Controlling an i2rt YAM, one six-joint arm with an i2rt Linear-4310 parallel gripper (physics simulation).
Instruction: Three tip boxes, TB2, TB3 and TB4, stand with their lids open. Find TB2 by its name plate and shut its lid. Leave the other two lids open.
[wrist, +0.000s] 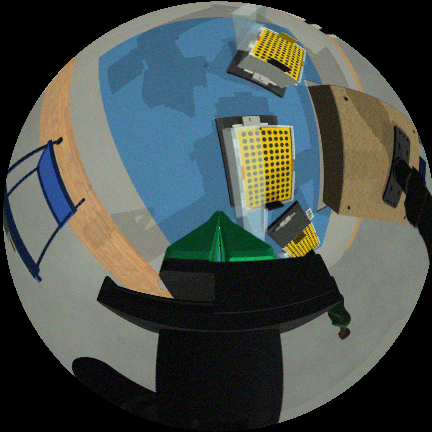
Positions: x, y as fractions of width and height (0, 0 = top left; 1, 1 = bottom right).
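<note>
You'd see the gripper (0.51, 0.50) here, and there's a clear lid (0.56, 0.34) as well.
</note>
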